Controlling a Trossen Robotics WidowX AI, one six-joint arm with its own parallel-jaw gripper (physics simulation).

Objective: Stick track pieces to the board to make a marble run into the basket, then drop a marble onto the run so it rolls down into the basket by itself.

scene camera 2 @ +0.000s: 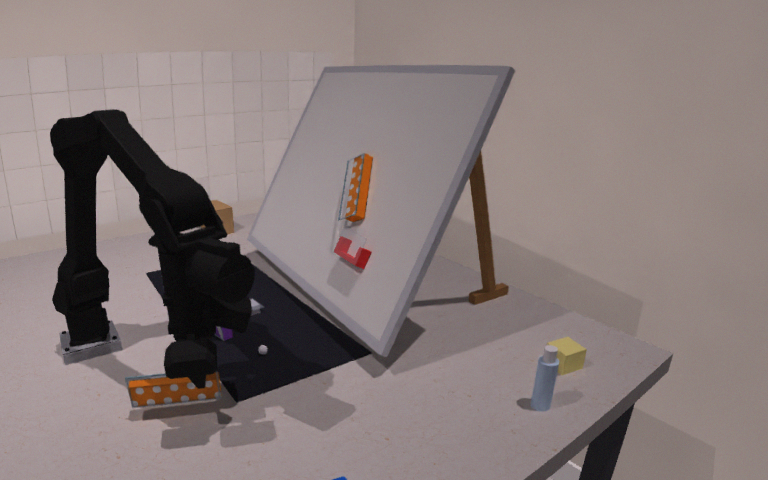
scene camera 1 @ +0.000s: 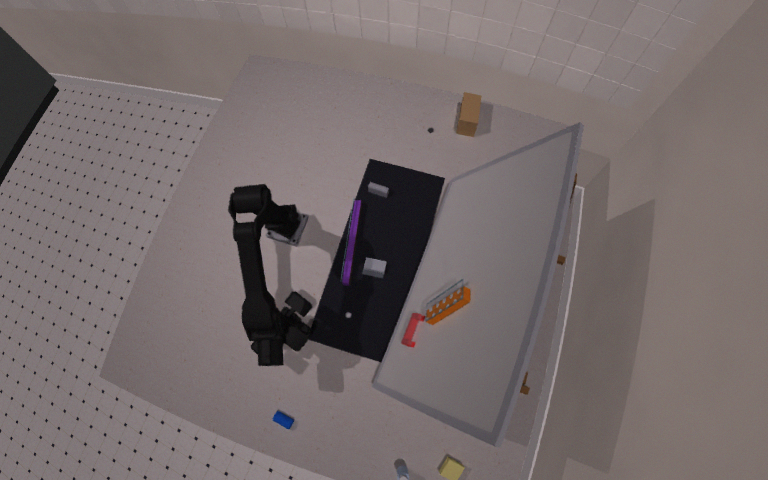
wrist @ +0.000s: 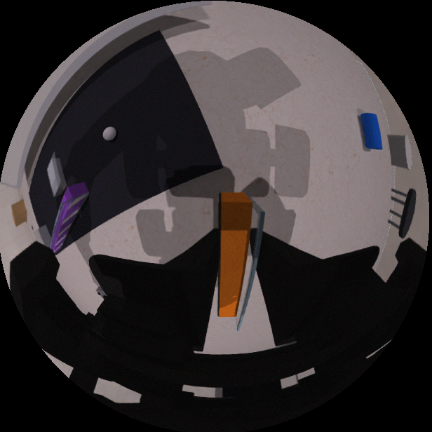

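Pixels of known places: gripper, fingertip midpoint: [scene camera 2: 201, 382]; arm's base, origin of the base link: [scene camera 2: 89, 336] [scene camera 1: 286, 226].
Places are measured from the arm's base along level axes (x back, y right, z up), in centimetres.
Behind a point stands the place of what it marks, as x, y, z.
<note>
My gripper [scene camera 1: 293, 321] {-18.1, 25.8, 2.9} [scene camera 2: 198, 378] {-18.1, 25.8, 2.9} [wrist: 234, 233] is shut on an orange track piece with white dots and a clear front [scene camera 2: 169, 391] {-13.5, 26.2, 2.8} [wrist: 233, 270]. It holds the piece roughly level, low over the table beside the mat's corner. In scene camera 1 the arm hides this piece. Another orange track piece [scene camera 1: 450, 309] {-52.7, 4.5, 25.1} [scene camera 2: 363, 189] {-51.9, 5.7, 23.2} is stuck on the tilted board [scene camera 1: 504, 226] {-55.1, -15.7, 31.5} [scene camera 2: 419, 130] {-60.0, 11.4, 34.4}, sloping steeply. A red U-shaped basket [scene camera 1: 411, 330] {-47.2, 11.3, 15.2} [scene camera 2: 351, 257] {-46.4, 13.2, 13.3} is on the board below its lower end. A purple track piece [scene camera 1: 351, 243] {-20.6, -4.1, 1.6} [scene camera 2: 224, 333] {-24.2, 7.0, -0.2} [wrist: 67, 217] and the white marble [scene camera 1: 348, 315] {-29.8, 14.2, 0.0} [scene camera 2: 262, 349] {-29.4, 14.7, -0.3} [wrist: 109, 133] are on the mat.
The black mat [scene camera 1: 402, 220] {-29.7, -18.4, -1.6} [scene camera 2: 294, 339] {-36.0, 11.3, -1.6} [wrist: 165, 100] lies before the board. Two whitish blocks [scene camera 1: 378, 189] {-19.6, -22.3, 2.9} [scene camera 1: 374, 267] {-29.7, -1.3, 0.5} are on it. A blue block [scene camera 1: 283, 419] {-28.6, 48.3, 1.0} [wrist: 371, 131], bottle [scene camera 2: 544, 382] {-62.3, 46.1, 3.2}, yellow block [scene camera 1: 451, 468] {-74.1, 38.0, 1.8} [scene camera 2: 569, 354] {-73.1, 40.7, 1.9} and brown box [scene camera 1: 469, 114] {-33.2, -58.7, 6.1} stand around on the table.
</note>
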